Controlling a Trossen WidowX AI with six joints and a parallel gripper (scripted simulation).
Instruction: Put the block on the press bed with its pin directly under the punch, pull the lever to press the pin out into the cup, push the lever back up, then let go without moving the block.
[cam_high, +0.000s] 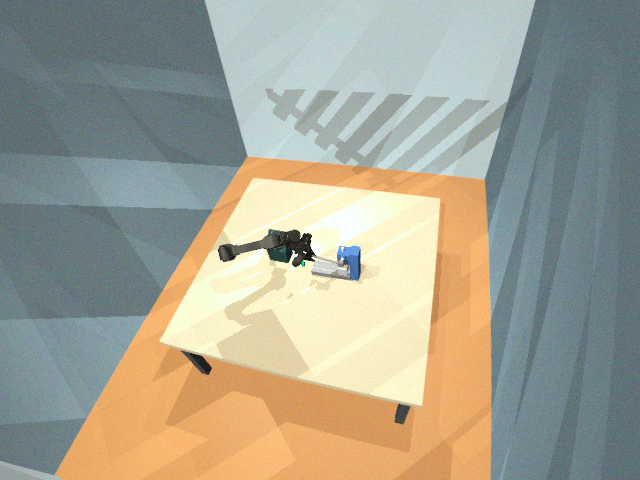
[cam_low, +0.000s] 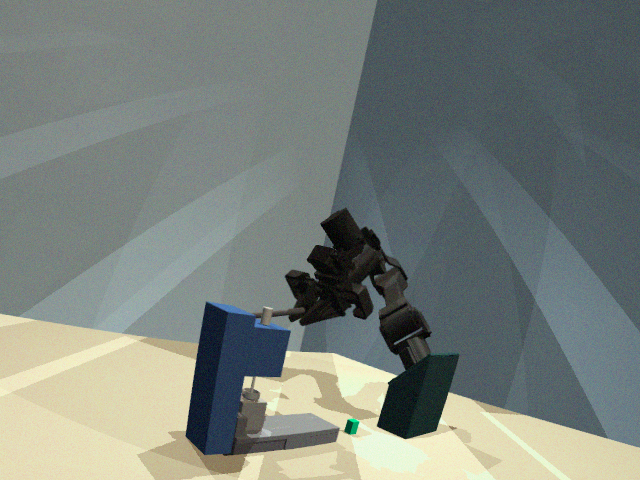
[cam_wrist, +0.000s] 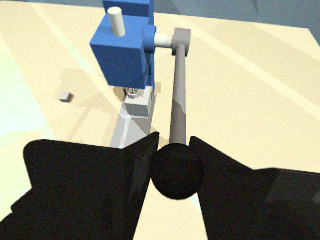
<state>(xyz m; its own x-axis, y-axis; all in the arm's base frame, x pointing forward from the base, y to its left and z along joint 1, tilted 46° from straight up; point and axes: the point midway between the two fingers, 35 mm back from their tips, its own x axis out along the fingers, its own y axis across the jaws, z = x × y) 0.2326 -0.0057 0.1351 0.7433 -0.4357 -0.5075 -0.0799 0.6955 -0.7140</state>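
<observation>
Now: gripper tip 50 mm short of the grey lever, 20 mm to the right of it and 10 mm below it. Round my gripper tip: thin punch rod (120 mm ahead, 80 mm to the left, 60 mm below); small grey piece (280 mm to the left, 190 mm below, 120 mm ahead); small green cube (180 mm below, 120 mm behind, 80 mm to the left).
</observation>
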